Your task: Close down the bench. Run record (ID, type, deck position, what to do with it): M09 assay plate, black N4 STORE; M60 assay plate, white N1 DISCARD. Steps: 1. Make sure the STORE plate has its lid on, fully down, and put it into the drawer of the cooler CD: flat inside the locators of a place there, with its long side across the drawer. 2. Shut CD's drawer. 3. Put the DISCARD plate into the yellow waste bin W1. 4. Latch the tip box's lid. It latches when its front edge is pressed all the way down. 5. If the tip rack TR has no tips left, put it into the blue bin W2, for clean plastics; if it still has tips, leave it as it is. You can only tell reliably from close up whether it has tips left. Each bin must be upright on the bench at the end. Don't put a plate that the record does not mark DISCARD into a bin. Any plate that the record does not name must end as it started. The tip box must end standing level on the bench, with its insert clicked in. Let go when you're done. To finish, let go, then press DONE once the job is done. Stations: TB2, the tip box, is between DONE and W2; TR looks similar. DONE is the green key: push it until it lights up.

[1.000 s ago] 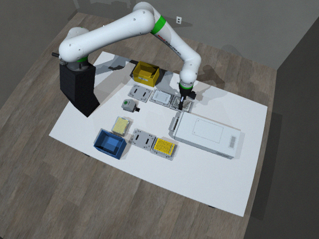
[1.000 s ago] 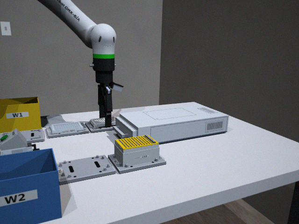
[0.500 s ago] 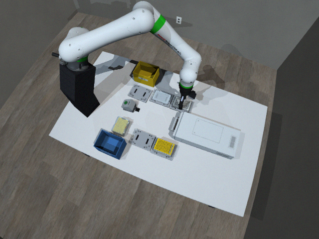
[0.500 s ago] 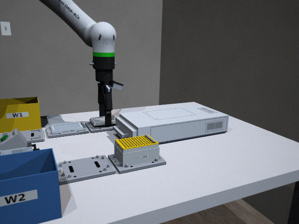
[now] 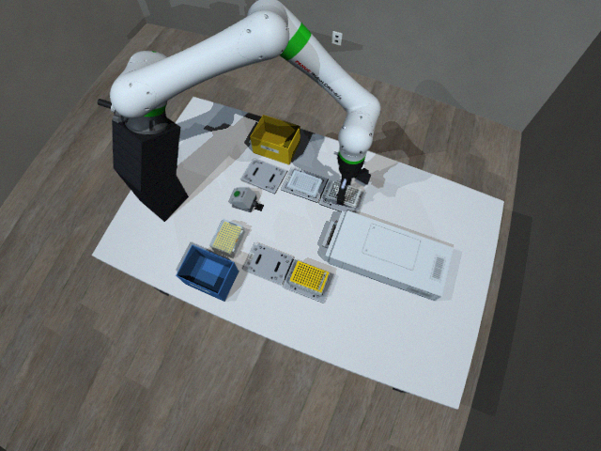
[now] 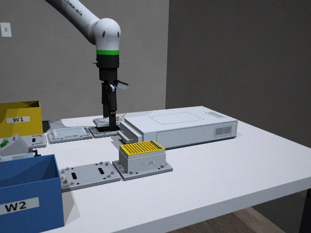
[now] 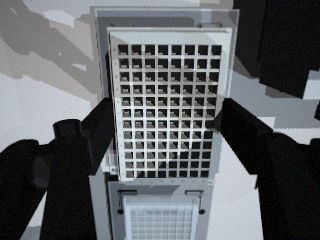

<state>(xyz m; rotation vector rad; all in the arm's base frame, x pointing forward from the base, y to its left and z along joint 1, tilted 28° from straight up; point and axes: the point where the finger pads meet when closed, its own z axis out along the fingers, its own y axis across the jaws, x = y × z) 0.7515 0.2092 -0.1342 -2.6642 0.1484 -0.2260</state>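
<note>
My gripper is now 35 cm past the yellow bin W1, 17 cm to the right of it and 3 cm above it. The rest, counted from my hand: cooler drawer 13 cm ahead, 20 cm to the right, 3 cm below; then white plate 2 cm below; then black plate 10 cm ahead, 19 cm to the right, 5 cm below.
</note>
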